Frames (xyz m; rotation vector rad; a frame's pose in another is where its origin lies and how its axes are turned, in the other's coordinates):
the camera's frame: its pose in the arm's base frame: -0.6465 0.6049 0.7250 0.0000 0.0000 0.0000
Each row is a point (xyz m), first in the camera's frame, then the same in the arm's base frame.
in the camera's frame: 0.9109 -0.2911 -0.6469
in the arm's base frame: 0.2644 0.3138 0.0781
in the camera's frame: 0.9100 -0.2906 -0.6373
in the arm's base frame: 0.2635 0.3143 0.0877
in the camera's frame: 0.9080 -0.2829 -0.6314
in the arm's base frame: 0.2615 0.3220 0.0936
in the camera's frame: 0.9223 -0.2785 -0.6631
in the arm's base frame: 0.2758 0.3264 0.0619
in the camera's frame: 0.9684 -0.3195 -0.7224
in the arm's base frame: 0.3219 0.2854 0.0026
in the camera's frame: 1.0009 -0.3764 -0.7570
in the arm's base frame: 0.3544 0.2285 -0.0320
